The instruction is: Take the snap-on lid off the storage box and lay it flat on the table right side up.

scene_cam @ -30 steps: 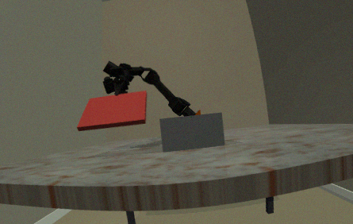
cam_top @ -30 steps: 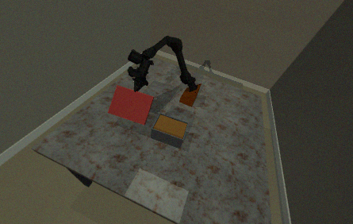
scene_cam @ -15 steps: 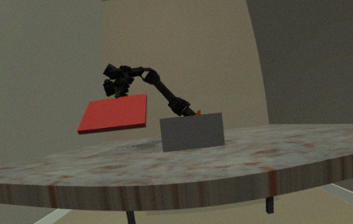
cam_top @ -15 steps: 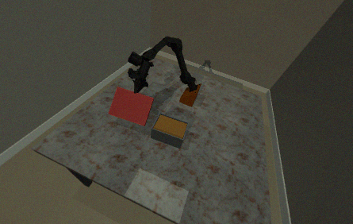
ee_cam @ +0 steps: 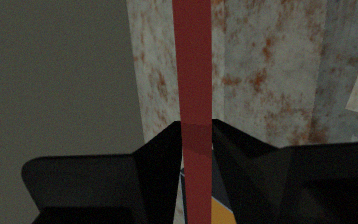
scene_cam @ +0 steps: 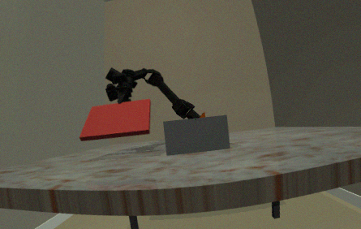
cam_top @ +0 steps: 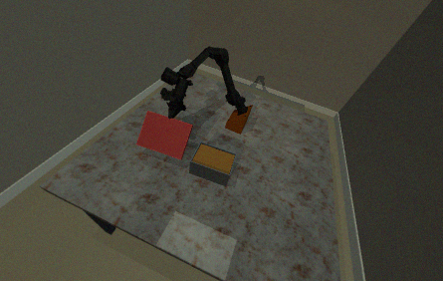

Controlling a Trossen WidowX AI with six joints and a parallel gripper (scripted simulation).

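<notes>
Now: gripper tip 6 cm short of the red lid and 5 cm above it. The rest, counted from my gripper tip: grey-blue storage box (27 cm to the left, 14 cm below, 8 cm ahead).
</notes>
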